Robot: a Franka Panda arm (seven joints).
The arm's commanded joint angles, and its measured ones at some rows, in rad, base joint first. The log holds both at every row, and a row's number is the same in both.
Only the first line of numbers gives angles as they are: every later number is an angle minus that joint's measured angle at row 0.
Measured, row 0:
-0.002 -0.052 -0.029 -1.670 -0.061 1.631 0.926
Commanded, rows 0 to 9:
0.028 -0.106 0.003 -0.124 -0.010 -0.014 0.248
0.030 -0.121 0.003 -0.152 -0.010 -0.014 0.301
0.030 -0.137 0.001 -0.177 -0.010 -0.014 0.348
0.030 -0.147 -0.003 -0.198 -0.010 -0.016 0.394
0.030 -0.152 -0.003 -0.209 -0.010 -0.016 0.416
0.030 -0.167 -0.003 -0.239 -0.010 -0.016 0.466
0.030 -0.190 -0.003 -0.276 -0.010 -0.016 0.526
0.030 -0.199 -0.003 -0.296 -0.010 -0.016 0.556
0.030 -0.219 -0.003 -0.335 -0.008 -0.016 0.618
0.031 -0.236 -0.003 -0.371 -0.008 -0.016 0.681
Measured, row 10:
0.026 -0.156 -0.003 -0.247 0.000 -0.011 0.516
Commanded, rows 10 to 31:
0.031 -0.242 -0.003 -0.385 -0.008 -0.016 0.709
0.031 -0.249 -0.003 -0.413 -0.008 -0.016 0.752
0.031 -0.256 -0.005 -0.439 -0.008 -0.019 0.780
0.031 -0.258 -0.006 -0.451 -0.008 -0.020 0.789
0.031 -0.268 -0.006 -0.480 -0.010 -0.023 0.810
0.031 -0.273 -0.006 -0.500 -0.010 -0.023 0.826
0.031 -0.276 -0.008 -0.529 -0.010 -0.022 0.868
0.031 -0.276 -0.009 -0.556 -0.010 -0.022 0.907
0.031 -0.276 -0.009 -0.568 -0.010 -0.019 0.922
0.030 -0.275 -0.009 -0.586 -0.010 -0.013 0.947
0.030 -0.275 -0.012 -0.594 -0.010 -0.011 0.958
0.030 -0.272 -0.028 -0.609 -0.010 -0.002 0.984
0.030 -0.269 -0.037 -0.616 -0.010 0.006 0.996
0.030 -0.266 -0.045 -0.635 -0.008 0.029 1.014
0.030 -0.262 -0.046 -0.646 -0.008 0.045 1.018
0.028 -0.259 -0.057 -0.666 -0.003 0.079 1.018
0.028 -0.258 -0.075 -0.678 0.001 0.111 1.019
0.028 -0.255 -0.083 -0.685 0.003 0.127 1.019
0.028 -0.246 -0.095 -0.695 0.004 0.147 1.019
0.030 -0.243 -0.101 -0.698 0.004 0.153 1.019
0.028 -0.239 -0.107 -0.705 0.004 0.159 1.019
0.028 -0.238 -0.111 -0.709 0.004 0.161 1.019
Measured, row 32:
0.026 -0.241 -0.089 -0.682 0.000 0.127 0.997
